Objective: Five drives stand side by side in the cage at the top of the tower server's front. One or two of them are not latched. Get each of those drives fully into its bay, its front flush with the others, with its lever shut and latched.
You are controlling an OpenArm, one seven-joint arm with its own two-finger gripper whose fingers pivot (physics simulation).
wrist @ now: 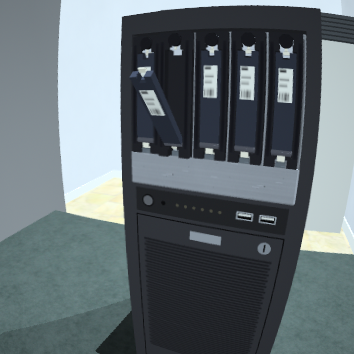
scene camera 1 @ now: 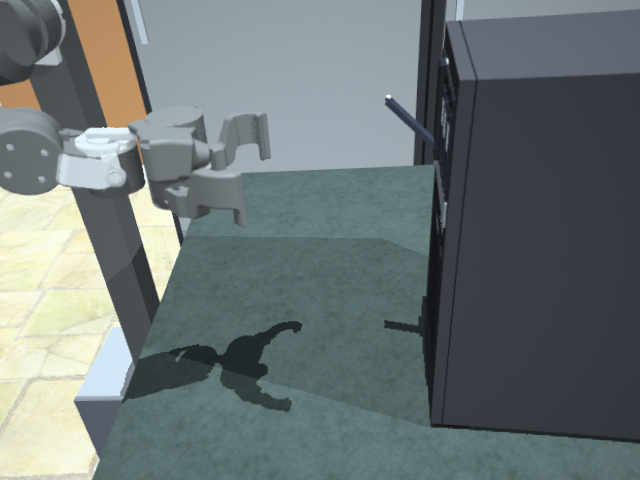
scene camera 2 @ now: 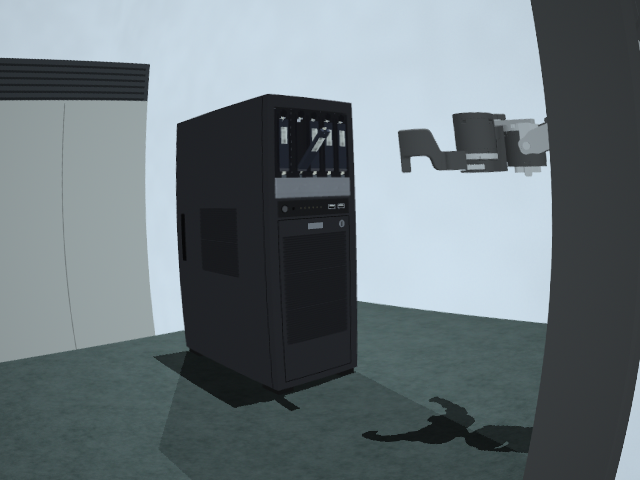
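Observation:
The tower server (scene camera 1: 542, 232) (scene camera 2: 224, 175) (wrist: 207, 295) stands upright with five drives side by side at its top front. The lever (scene camera 1: 410, 119) (scene camera 2: 313, 148) (wrist: 161, 115) of the second drive from the left is swung out, hinged at its bottom and slanting up and outward. Whether that drive's body is flush is unclear. The first (wrist: 144, 126), third (wrist: 210, 120), fourth (wrist: 245, 120) and fifth (wrist: 283, 120) drives have upright levers that look shut. My gripper (scene camera 1: 254, 189) (scene camera 2: 406, 164) is open and empty, well out in front of the tower, roughly at cage height. Its fingers do not show in the wrist view.
The tower stands on a green table top (scene camera 1: 320, 289) (scene camera 2: 103, 413) (wrist: 60, 260). A dark post (scene camera 1: 116, 232) (scene camera 2: 584, 232) rises beside the table. A pale cabinet (scene camera 2: 103, 217) with a dark slatted top stands behind the tower. Gripper and lever shadows fall on the table.

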